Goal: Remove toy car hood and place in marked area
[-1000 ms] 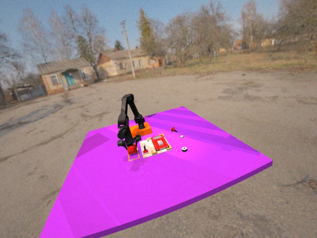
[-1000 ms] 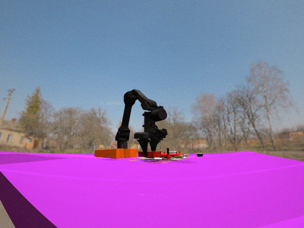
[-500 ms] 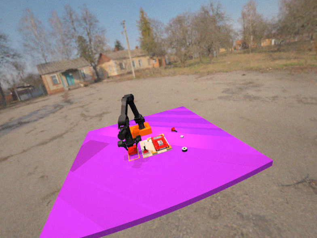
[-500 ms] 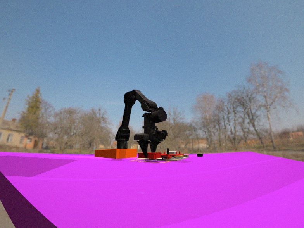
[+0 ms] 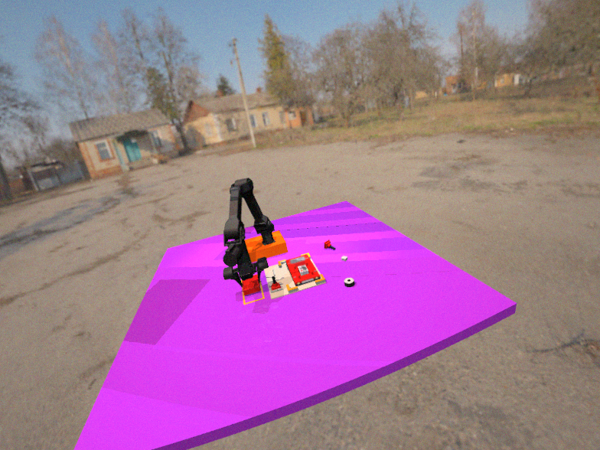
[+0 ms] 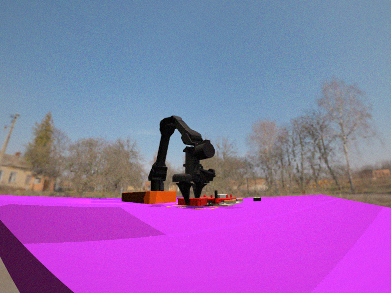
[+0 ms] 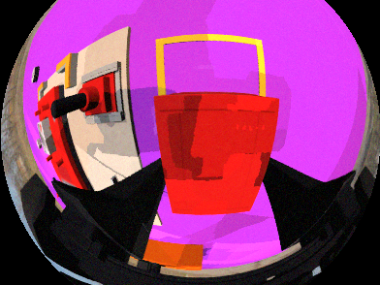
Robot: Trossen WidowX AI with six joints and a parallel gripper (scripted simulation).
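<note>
My gripper tip is now right at the red hood. Also, from my gripper tip: white wheel: 220 mm ahead, 350 mm to the left, 10 mm below; white baseplate: 20 mm ahead, 190 mm to the left, 10 mm below; white piece: 50 mm ahead, 430 mm to the left, 10 mm below.
</note>
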